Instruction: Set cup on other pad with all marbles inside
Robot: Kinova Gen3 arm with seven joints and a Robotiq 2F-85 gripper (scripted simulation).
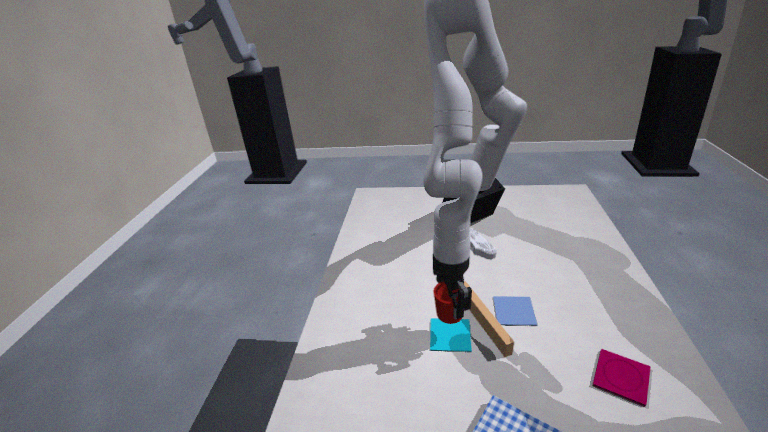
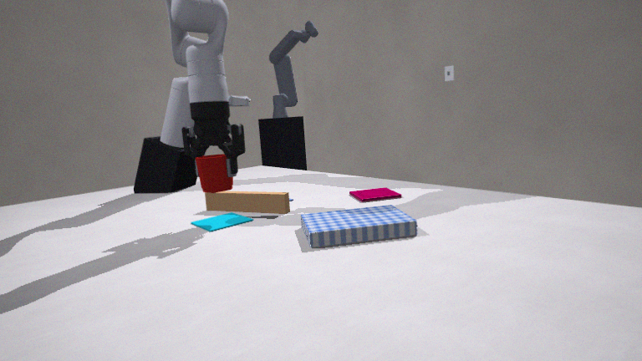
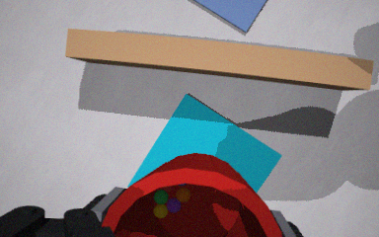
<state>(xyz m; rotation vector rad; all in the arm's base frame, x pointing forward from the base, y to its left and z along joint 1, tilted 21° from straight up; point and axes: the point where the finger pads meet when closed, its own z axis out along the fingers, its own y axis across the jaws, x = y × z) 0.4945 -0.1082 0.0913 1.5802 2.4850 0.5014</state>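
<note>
Right now the cyan pad is 12 cm below my hand. Round my hand: wooden rail 10 cm below, 8 cm to the left, 4 cm behind; red cup 2 cm below; blue checkered box 26 cm ahead, 14 cm to the left, 9 cm below.
</note>
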